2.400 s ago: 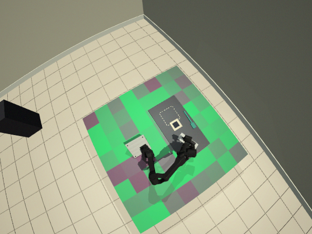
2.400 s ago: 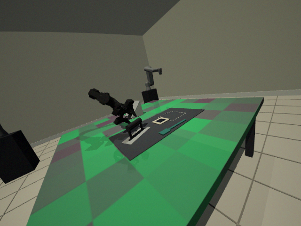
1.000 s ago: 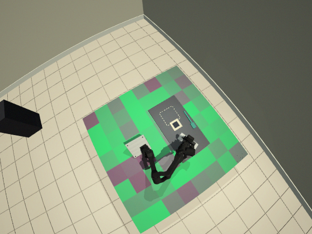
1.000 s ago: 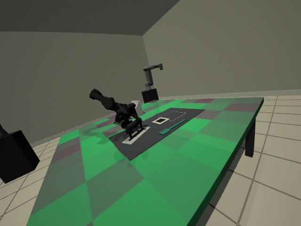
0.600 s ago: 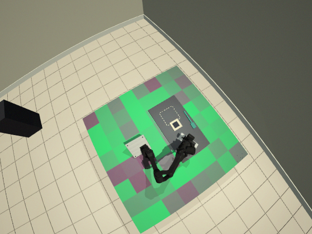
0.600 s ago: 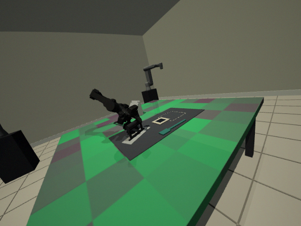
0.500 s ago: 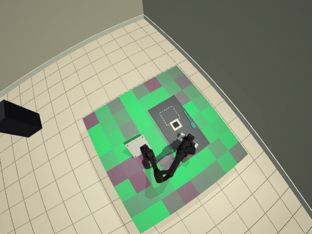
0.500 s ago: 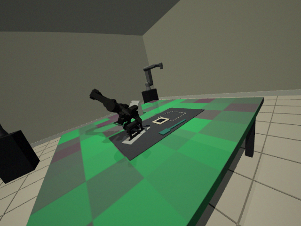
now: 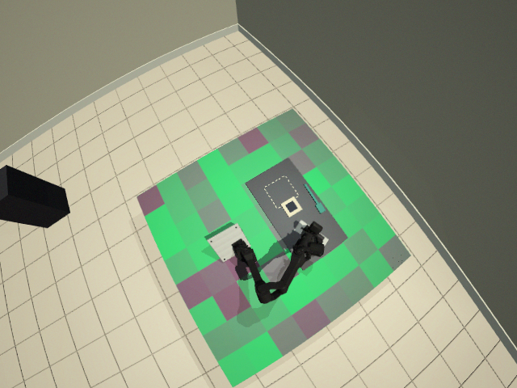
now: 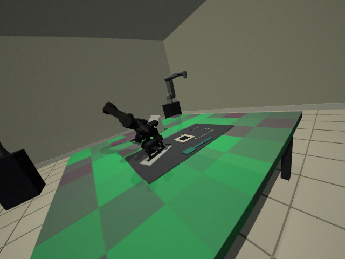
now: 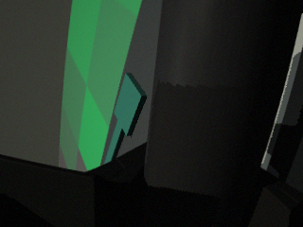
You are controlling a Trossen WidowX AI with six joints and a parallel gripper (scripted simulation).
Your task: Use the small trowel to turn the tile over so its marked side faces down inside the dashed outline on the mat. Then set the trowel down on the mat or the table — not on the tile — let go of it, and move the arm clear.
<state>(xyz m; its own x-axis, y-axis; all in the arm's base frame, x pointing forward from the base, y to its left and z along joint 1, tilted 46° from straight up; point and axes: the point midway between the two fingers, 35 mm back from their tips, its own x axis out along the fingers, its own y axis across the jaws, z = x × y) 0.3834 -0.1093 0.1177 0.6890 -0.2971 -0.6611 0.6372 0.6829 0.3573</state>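
My gripper tip is now 150 mm to the right of the dark grey mat, 70 mm above it and 10 mm past it. The rest, counted from my gripper tip: teal trowel (130 mm to the left, 130 mm ahead, 40 mm below); then cream tile (180 mm to the left, 40 mm below, 20 mm behind).
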